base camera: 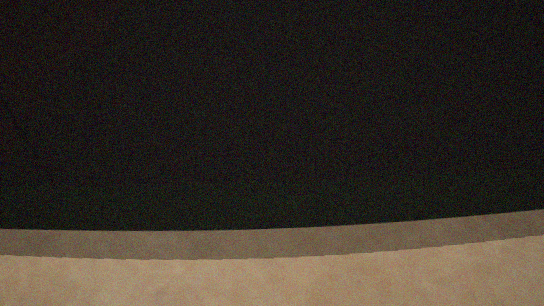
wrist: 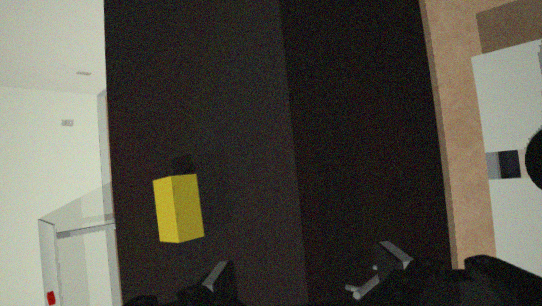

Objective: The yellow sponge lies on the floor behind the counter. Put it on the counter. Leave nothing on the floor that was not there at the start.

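Frame: origin at the arm's base, x back, y right, z up, level; centimetres.
Where they show: gripper, fingertip midpoint: (wrist: 305, 270).
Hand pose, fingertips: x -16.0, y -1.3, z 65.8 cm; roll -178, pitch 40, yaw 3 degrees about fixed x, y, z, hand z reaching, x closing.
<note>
After its pixels a point has its place.
The yellow sponge (wrist: 180, 209) {z 54.9, x -47.5, y -0.5 cm} rests on the lighter dark face of the counter (wrist: 220, 95) {z 51.4, x -39.9, y 15.5 cm} (base camera: 270, 110) {z -17.2, x -29.8, y 1.3 cm}, which looks like its top, in the wrist view. A dark shadow lies beside the sponge. The sponge is left of my gripper (wrist: 307, 265) {z 65.8, x -16.0, y -1.3 cm} in that view and apart from both fingers. My gripper is open, with nothing between its fingertips at the lower edge of the wrist view. The sponge does not show in the base camera view, where the dark counter side fills the upper part.
The wrist view is turned sideways. A tan floor strip (wrist: 462, 150) (base camera: 270, 282) runs along the counter's foot. A pale wall (wrist: 45, 150) {z 21.7, x -368.5, y 45.2 cm} and a glass-like frame (wrist: 48, 250) with a small red item (wrist: 51, 298) {z 34.9, x -309.3, y -84.6 cm} are at the left. A dark round shape (wrist: 535, 159) shows at the right edge.
</note>
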